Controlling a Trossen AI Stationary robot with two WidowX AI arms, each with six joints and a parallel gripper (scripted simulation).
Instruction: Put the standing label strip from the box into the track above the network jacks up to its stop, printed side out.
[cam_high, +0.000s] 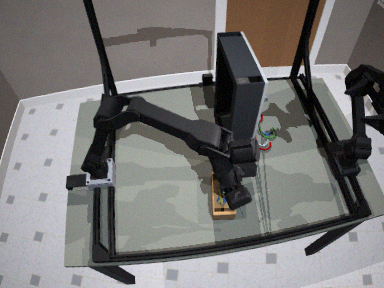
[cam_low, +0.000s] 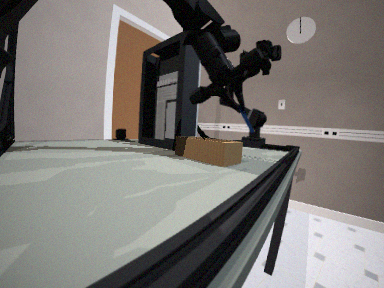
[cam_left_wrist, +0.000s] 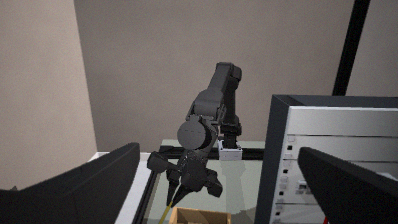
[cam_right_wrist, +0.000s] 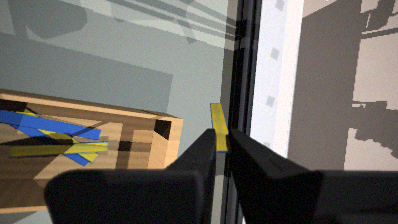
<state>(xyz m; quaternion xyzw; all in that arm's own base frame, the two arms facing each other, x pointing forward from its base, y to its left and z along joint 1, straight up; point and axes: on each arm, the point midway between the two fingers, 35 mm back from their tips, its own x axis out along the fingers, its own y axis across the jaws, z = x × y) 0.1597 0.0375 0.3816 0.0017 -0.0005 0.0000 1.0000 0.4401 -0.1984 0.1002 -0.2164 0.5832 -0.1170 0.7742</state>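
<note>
The label strip lies 2 cm ahead of my right hand, 2 cm to the left of it and 5 cm below it. The rest, counted from my right hand: box: 6 cm behind, 2 cm to the right, 14 cm below.
</note>
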